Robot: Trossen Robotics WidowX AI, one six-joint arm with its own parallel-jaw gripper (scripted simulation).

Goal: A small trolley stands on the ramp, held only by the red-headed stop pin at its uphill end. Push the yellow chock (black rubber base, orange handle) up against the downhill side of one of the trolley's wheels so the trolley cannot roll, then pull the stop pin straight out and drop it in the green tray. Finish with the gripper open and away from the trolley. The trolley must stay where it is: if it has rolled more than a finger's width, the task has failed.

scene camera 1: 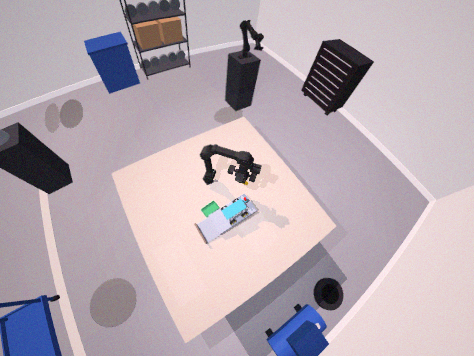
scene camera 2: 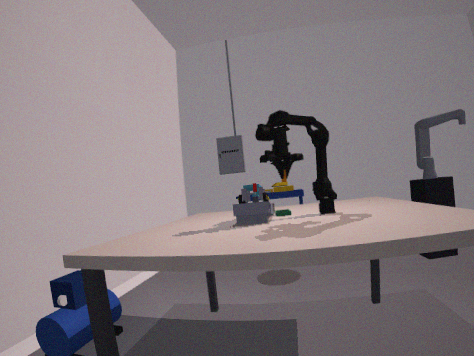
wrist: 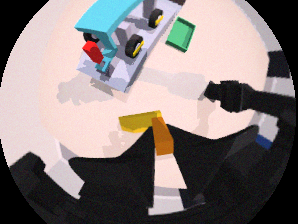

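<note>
There is a yellow chock, and it is my gripper that holds it. The wrist view shows my gripper as well.
</note>
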